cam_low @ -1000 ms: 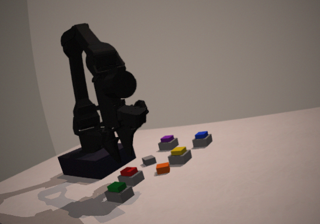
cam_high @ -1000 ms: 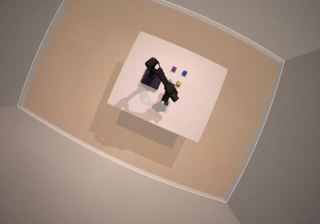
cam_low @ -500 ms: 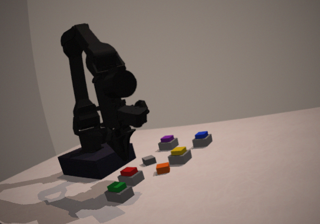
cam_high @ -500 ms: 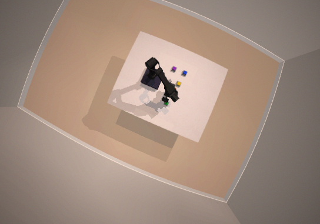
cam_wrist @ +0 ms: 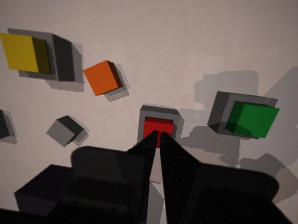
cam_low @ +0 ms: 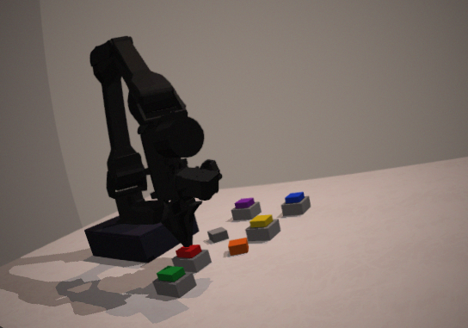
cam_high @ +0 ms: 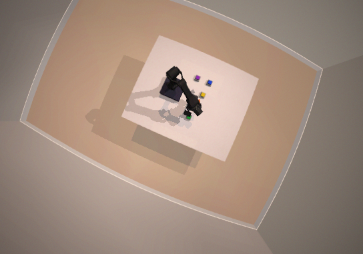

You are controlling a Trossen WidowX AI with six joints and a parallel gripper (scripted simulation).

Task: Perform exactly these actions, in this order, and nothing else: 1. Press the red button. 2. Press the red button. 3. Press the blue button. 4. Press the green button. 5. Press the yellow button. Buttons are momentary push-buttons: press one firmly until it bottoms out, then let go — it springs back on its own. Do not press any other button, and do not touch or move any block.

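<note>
Now: the red button 1 cm below my gripper tip. Also, from my gripper tip: green button (9 cm to the right, 2 cm ahead, 1 cm below); small grey block (14 cm to the left, 3 cm below, 3 cm behind); orange block (7 cm to the left, 5 cm ahead, 3 cm below).
</note>
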